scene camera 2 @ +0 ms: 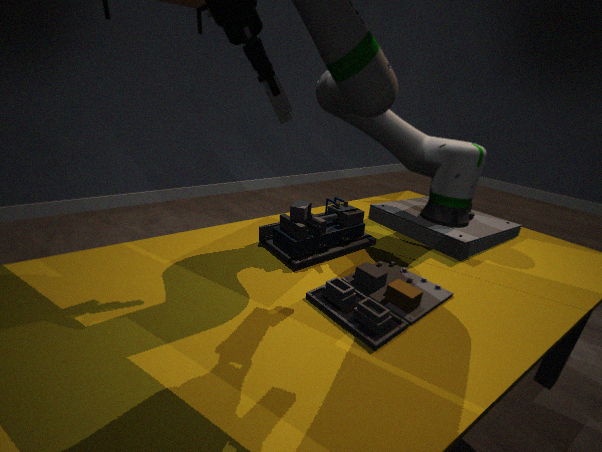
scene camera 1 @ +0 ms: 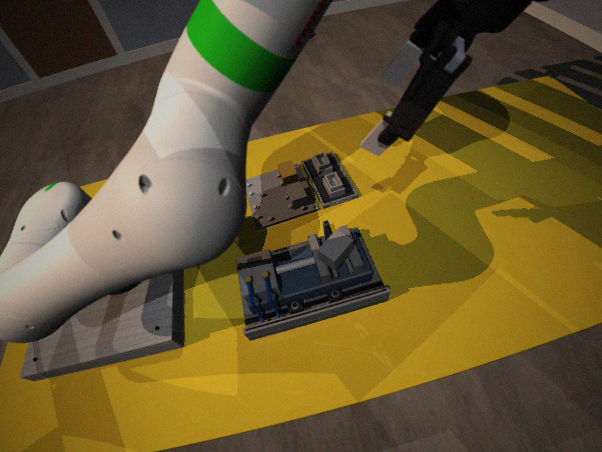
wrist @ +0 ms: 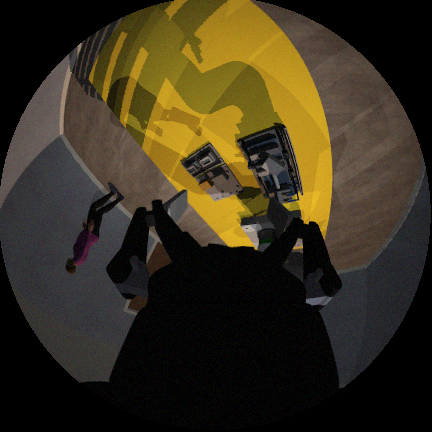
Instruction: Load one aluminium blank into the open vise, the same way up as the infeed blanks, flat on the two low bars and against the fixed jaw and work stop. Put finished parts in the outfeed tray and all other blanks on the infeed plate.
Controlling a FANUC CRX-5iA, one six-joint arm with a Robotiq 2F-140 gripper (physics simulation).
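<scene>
My gripper [scene camera 1: 389,100] [scene camera 2: 280,106] [wrist: 227,201] is open and empty, high above the table. The vise [scene camera 1: 306,286] [scene camera 2: 300,247] stands on the table. A grey blank [scene camera 1: 336,249] [scene camera 2: 300,212] [wrist: 270,168] sits tilted on top of its jaws, not flat; the low bars are hidden. The infeed plate [scene camera 1: 270,204] [scene camera 2: 434,296] [wrist: 226,188] holds an orange block [scene camera 1: 288,171] [scene camera 2: 404,294] [wrist: 205,185] and a grey blank [scene camera 2: 371,277]. The outfeed tray [scene camera 1: 341,201] [scene camera 2: 340,322] beside it holds two pocketed parts, one [scene camera 1: 334,192] [scene camera 2: 367,320] nearer scene camera 2.
The robot's base plate [scene camera 1: 100,345] [scene camera 2: 415,231] lies beyond the vise, at the other end from the raised gripper. The arm's pale elbow [scene camera 1: 190,210] [scene camera 2: 362,90] hangs over the table near the vise. A person [wrist: 85,242] shows on the left in the wrist view.
</scene>
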